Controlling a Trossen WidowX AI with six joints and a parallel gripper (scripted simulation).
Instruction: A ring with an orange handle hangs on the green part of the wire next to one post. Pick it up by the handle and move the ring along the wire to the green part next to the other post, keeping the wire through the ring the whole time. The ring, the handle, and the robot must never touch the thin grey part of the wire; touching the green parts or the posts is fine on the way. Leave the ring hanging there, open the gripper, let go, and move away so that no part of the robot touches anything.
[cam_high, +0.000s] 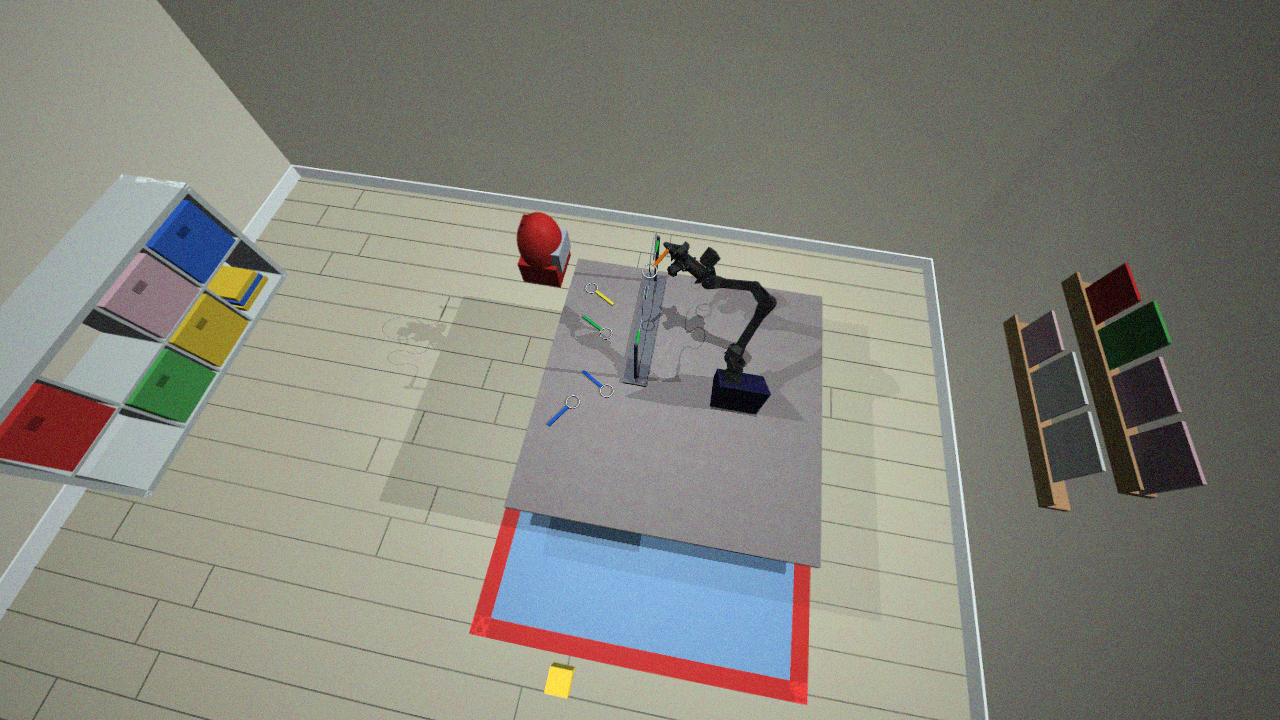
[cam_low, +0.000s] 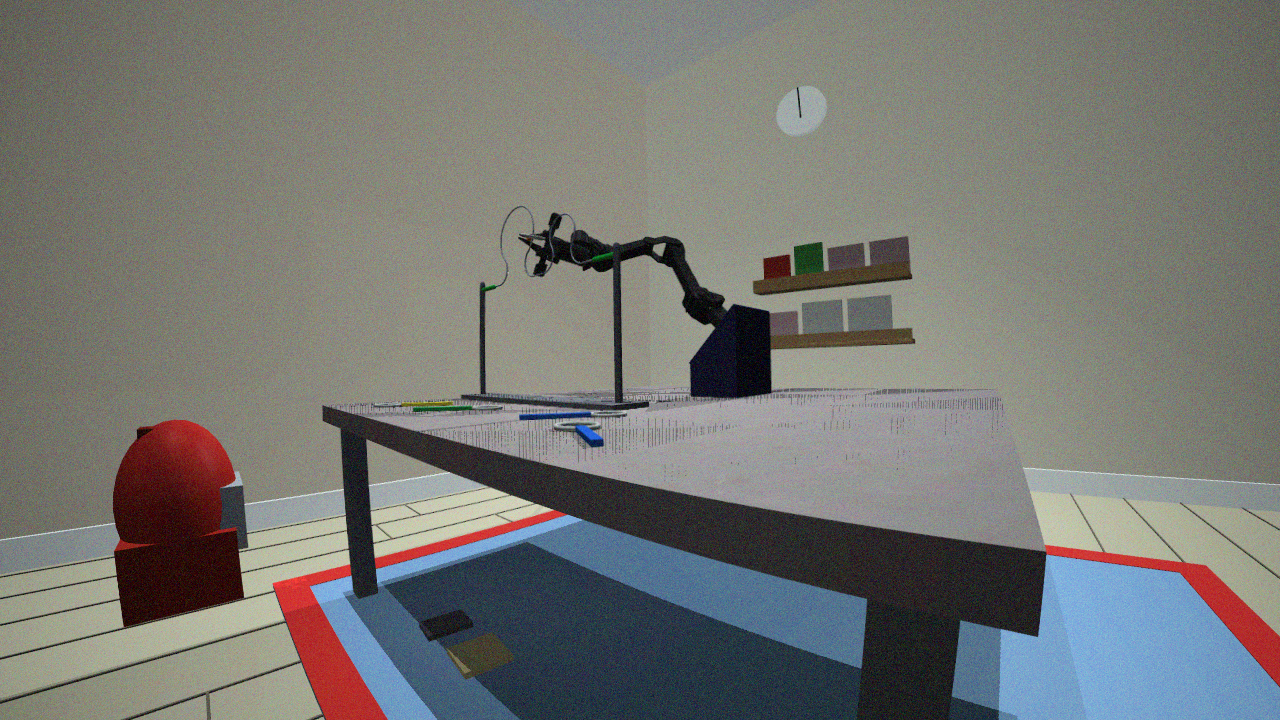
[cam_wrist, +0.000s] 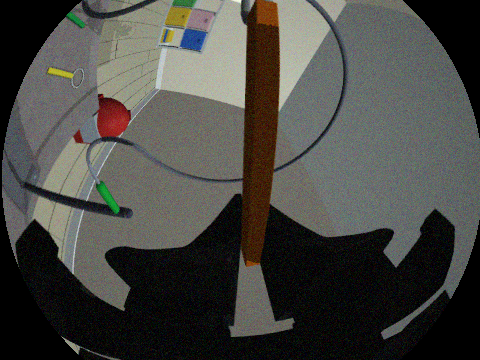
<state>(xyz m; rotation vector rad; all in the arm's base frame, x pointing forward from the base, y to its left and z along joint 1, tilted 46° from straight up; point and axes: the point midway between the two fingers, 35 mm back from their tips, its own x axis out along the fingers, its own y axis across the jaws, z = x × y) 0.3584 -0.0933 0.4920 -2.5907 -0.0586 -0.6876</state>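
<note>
My gripper tip is now 9 cm to the right of the ring with orange handle, 3 cm above it and 1 cm short of it.
</note>
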